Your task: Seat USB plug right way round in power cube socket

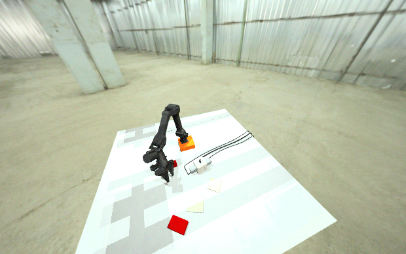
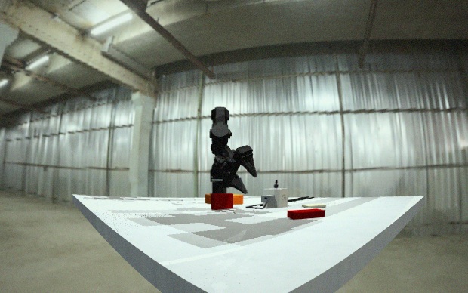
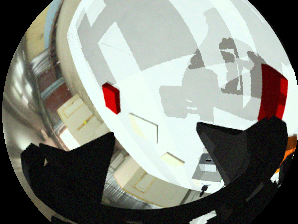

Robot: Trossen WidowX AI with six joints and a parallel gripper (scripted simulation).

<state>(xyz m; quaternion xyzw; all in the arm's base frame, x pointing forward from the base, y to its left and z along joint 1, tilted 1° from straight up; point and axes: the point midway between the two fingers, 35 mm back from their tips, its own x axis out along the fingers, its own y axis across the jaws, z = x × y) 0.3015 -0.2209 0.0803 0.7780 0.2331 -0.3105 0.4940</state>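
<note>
Now: the USB plug 2 cm behind my gripper tip and 22 cm to the left of it.
</note>
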